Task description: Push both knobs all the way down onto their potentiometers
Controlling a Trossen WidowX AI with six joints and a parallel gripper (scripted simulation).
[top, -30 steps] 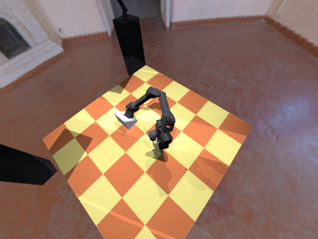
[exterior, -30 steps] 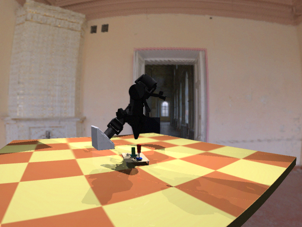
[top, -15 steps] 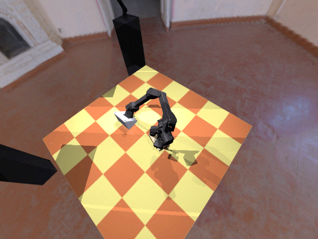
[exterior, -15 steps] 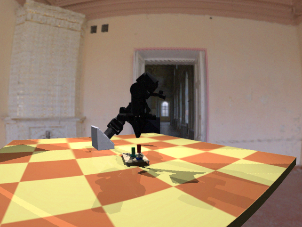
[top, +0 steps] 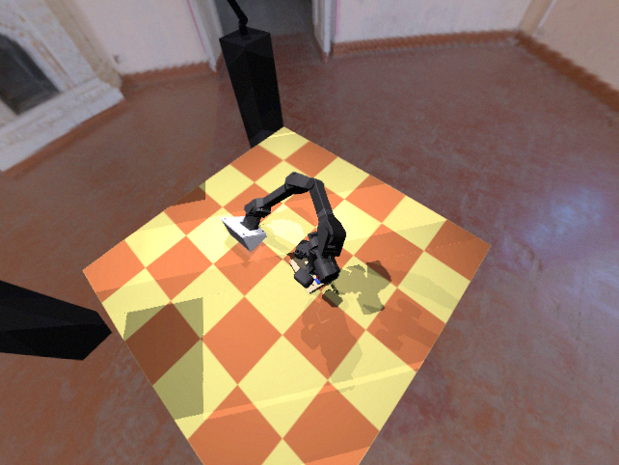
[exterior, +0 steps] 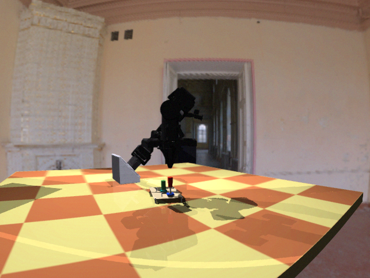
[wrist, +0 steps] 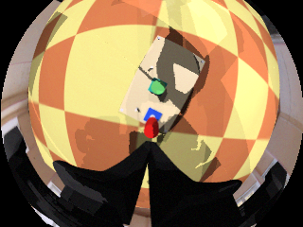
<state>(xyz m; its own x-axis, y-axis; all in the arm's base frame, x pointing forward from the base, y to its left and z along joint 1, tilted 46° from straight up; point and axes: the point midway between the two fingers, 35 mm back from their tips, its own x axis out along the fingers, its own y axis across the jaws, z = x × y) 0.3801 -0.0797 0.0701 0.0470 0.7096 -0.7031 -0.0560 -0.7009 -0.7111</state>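
The red knob is 5 cm below my gripper tip. From my gripper tip the other things lie so: green knob 7 cm below, 5 cm behind.
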